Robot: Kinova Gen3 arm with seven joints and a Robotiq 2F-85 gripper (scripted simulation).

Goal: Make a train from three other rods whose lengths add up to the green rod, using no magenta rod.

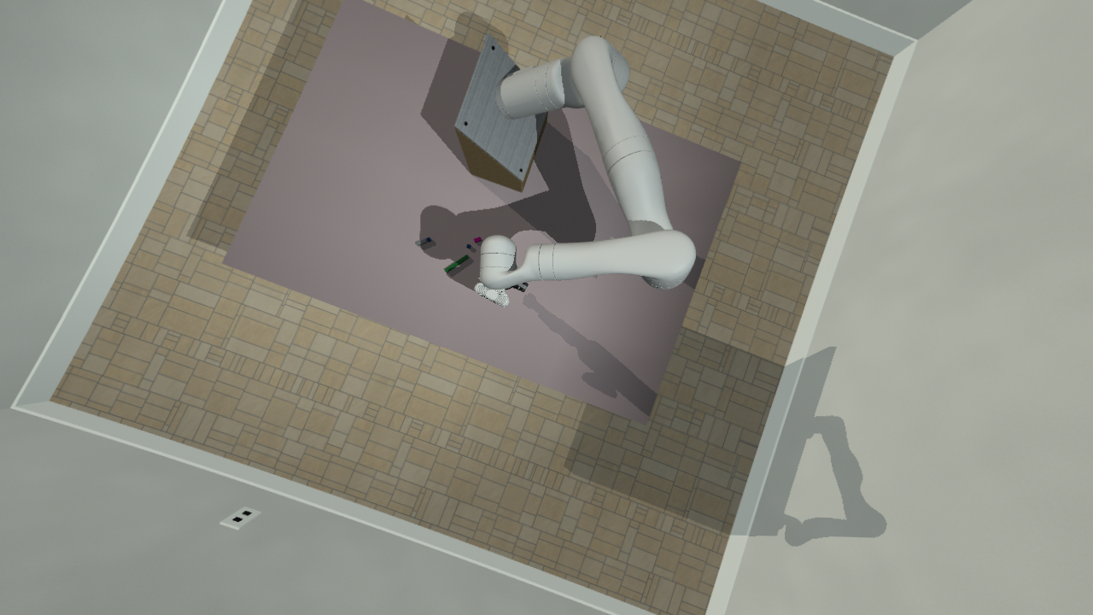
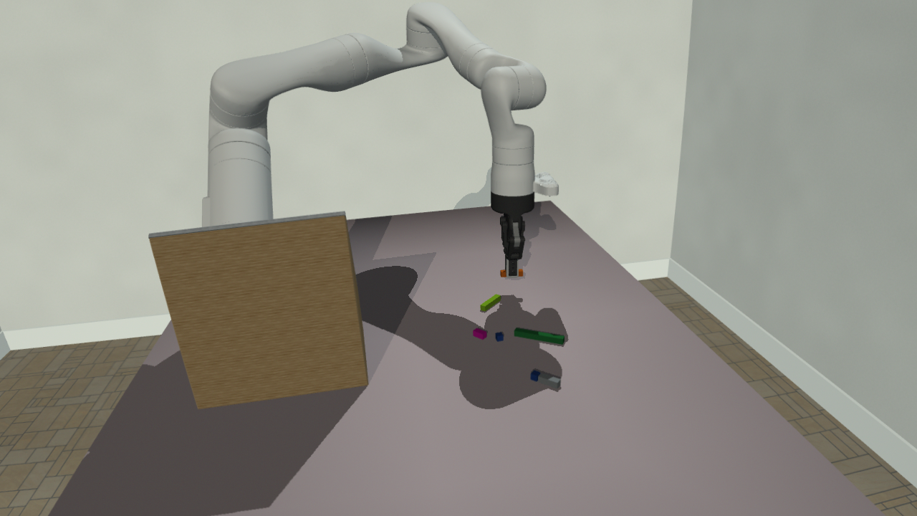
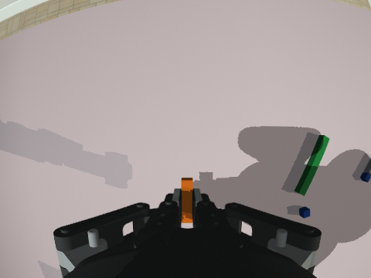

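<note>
Right now my hand is 28 cm to the left of the grey rod, 5 cm above it and 2 cm past it. Also, from my hand: magenta rod: 13 cm to the right, 9 cm behind, 5 cm below; then orange rod: 1 cm below; then lime rod: 5 cm below, 5 cm behind, 3 cm to the right.
</note>
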